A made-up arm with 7 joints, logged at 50 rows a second.
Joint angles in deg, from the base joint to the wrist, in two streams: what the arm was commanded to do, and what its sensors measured. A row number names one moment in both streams.
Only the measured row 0 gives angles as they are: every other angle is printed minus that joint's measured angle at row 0.
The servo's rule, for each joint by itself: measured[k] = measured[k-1] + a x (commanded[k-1-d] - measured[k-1]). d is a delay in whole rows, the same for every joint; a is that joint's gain. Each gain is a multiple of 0.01, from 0.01 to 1. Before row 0 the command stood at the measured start. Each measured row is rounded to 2 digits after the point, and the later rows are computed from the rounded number. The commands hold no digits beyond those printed.
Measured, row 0:
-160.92 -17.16 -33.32 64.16 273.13 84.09 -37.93
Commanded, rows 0 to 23:
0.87 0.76 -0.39 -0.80 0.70 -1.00 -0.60
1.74 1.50 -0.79 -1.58 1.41 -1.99 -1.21
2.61 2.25 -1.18 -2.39 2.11 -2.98 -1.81
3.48 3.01 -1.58 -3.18 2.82 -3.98 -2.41
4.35 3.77 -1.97 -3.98 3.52 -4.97 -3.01
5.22 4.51 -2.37 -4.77 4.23 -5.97 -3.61
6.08 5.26 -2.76 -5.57 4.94 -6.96 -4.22
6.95 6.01 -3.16 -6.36 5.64 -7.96 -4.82
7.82 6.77 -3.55 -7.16 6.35 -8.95 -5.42
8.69 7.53 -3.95 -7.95 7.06 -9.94 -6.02
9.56 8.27 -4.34 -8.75 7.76 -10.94 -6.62
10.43 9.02 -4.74 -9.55 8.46 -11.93 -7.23
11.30 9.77 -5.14 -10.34 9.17 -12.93 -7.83
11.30 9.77 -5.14 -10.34 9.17 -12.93 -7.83
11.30 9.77 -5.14 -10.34 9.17 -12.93 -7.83
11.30 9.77 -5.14 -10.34 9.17 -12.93 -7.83
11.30 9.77 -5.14 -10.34 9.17 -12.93 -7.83
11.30 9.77 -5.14 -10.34 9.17 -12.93 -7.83
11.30 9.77 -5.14 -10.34 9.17 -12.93 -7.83
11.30 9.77 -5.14 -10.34 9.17 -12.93 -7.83
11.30 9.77 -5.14 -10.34 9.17 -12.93 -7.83
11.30 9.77 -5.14 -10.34 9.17 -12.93 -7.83
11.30 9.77 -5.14 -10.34 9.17 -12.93 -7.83
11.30 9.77 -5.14 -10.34 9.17 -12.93 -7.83
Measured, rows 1 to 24:
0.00 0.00 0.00 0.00 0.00 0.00 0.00
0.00 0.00 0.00 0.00 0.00 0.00 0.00
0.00 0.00 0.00 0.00 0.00 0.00 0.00
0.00 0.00 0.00 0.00 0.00 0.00 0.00
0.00 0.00 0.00 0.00 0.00 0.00 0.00
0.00 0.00 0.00 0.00 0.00 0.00 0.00
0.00 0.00 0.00 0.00 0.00 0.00 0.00
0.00 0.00 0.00 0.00 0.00 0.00 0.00
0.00 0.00 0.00 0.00 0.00 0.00 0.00
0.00 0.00 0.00 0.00 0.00 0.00 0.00
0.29 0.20 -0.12 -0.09 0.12 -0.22 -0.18
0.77 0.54 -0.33 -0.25 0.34 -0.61 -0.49
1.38 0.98 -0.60 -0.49 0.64 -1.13 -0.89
2.07 1.51 -0.91 -0.79 1.01 -1.76 -1.35
2.82 2.10 -1.25 -1.14 1.44 -2.47 -1.85
3.61 2.73 -1.61 -1.54 1.91 -3.24 -2.38
4.43 3.39 -1.98 -1.98 2.43 -4.06 -2.93
5.26 4.07 -2.36 -2.46 2.98 -4.92 -3.50
6.10 4.77 -2.74 -2.98 3.55 -5.81 -4.08
6.95 5.49 -3.13 -3.53 4.15 -6.72 -4.66
7.81 6.21 -3.52 -4.10 4.76 -7.65 -5.25
8.67 6.94 -3.91 -4.70 5.39 -8.59 -5.84
9.54 7.68 -4.30 -5.32 6.03 -9.54 -6.44
10.12 8.22 -4.57 -5.87 6.56 -10.29 -6.86
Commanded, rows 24 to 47:
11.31 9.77 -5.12 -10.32 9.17 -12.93 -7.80
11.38 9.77 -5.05 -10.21 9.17 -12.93 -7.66
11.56 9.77 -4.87 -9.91 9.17 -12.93 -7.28
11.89 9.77 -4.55 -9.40 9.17 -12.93 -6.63
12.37 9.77 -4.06 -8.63 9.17 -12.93 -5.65
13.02 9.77 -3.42 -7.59 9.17 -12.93 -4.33
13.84 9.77 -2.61 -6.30 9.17 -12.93 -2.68
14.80 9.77 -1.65 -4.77 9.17 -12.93 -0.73
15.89 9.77 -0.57 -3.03 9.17 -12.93 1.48
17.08 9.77 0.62 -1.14 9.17 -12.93 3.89
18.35 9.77 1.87 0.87 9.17 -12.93 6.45
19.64 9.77 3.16 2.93 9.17 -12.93 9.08
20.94 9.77 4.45 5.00 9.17 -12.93 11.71
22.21 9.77 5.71 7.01 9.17 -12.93 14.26
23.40 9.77 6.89 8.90 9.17 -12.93 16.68
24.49 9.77 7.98 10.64 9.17 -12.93 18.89
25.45 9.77 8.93 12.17 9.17 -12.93 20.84
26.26 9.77 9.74 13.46 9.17 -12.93 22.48
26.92 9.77 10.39 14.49 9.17 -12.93 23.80
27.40 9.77 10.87 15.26 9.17 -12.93 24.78
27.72 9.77 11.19 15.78 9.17 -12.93 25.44
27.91 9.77 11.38 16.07 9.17 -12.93 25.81
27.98 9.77 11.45 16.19 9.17 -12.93 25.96
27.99 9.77 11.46 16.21 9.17 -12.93 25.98
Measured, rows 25 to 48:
10.51 8.62 -4.75 -6.36 7.00 -10.87 -7.15
10.77 8.92 -4.87 -6.80 7.37 -11.32 -7.35
10.94 9.14 -4.96 -7.19 7.68 -11.67 -7.49
11.06 9.30 -5.02 -7.54 7.93 -11.95 -7.59
11.14 9.42 -5.06 -7.85 8.14 -12.17 -7.66
11.19 9.51 -5.09 -8.12 8.32 -12.34 -7.71
11.23 9.58 -5.11 -8.36 8.46 -12.47 -7.75
11.25 9.63 -5.12 -8.58 8.58 -12.57 -7.77
11.27 9.67 -5.13 -8.77 8.68 -12.65 -7.79
11.28 9.70 -5.13 -8.94 8.76 -12.71 -7.80
11.29 9.72 -5.13 -9.09 8.83 -12.76 -7.80
11.32 9.73 -5.10 -9.21 8.89 -12.80 -7.76
11.40 9.74 -5.03 -9.29 8.94 -12.83 -7.62
11.56 9.75 -4.88 -9.30 8.98 -12.85 -7.32
11.83 9.76 -4.62 -9.23 9.01 -12.87 -6.82
12.22 9.76 -4.24 -9.05 9.04 -12.88 -6.07
12.75 9.76 -3.72 -8.75 9.06 -12.89 -5.05
13.43 9.76 -3.06 -8.31 9.08 -12.90 -3.75
14.24 9.76 -2.26 -7.73 9.10 -12.91 -2.18
15.18 9.76 -1.34 -7.01 9.11 -12.91 -0.36
16.23 9.76 -0.31 -6.14 9.12 -12.91 1.68
17.36 9.76 0.80 -5.14 9.13 -12.91 3.90
18.54 9.76 1.97 -4.02 9.14 -12.91 6.24
19.75 9.76 3.17 -2.81 9.15 -12.91 8.65

